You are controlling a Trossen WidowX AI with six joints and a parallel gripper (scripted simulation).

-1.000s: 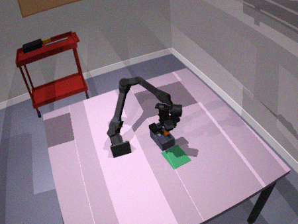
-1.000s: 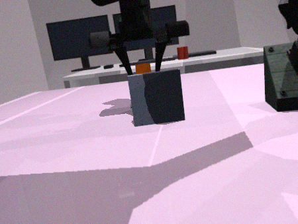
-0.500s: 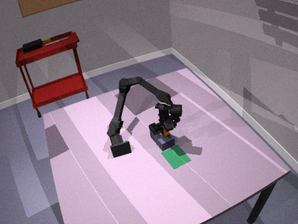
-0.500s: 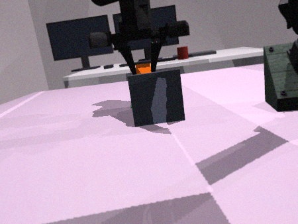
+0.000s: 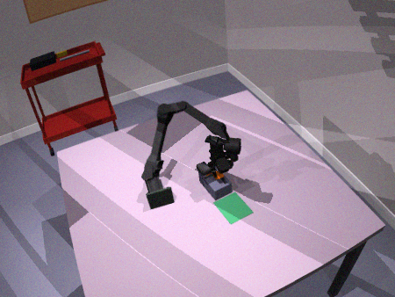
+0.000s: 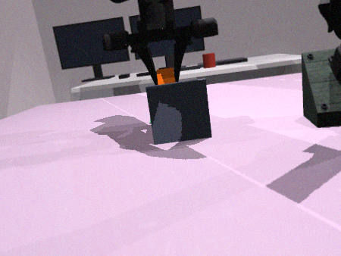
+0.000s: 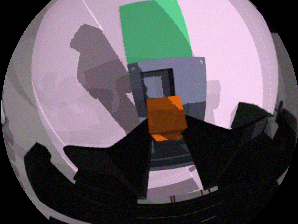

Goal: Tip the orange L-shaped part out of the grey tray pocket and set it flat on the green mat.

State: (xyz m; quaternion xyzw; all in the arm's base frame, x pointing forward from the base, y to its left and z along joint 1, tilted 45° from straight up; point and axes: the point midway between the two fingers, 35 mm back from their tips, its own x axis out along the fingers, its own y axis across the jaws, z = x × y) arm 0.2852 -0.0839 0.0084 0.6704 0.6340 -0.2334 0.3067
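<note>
Right now my gripper tip is 15 cm to the left of the green mat and 9 cm above it. Round my gripper tip: orange L-shaped part 2 cm behind, 3 cm to the left, 3 cm below.
</note>
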